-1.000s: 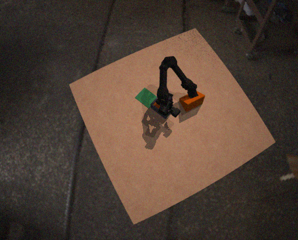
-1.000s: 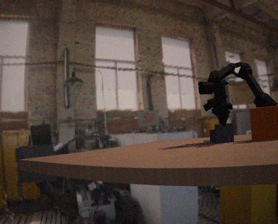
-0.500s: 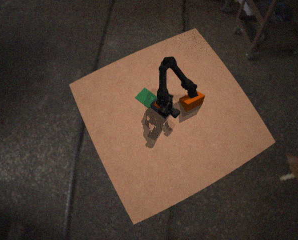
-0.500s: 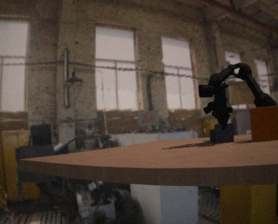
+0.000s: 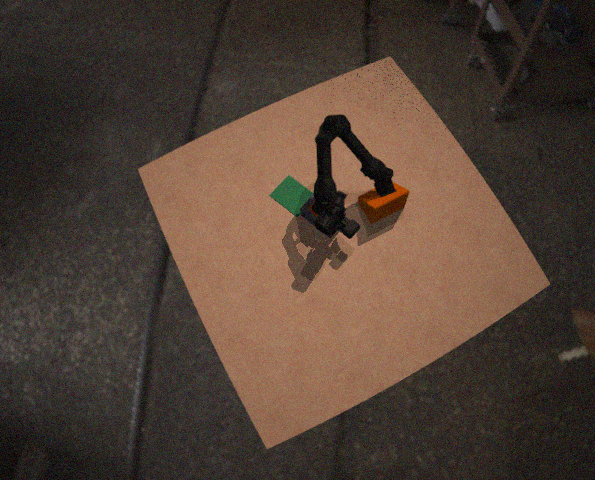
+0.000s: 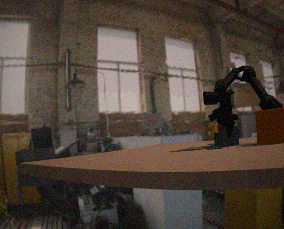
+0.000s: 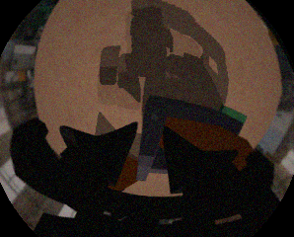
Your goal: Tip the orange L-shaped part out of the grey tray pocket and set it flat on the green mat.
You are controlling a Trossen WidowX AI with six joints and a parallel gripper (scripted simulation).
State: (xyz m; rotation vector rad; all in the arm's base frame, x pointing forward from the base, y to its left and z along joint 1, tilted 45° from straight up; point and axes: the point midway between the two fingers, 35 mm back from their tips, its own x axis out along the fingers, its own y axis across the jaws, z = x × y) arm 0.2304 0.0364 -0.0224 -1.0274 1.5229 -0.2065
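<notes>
Right now my gripper tip is 20 mm short of the orange L-shaped part, 50 mm to the left of it and 10 mm below it. Round my gripper tip: green mat 100 mm ahead, 200 mm to the right, 50 mm below.
</notes>
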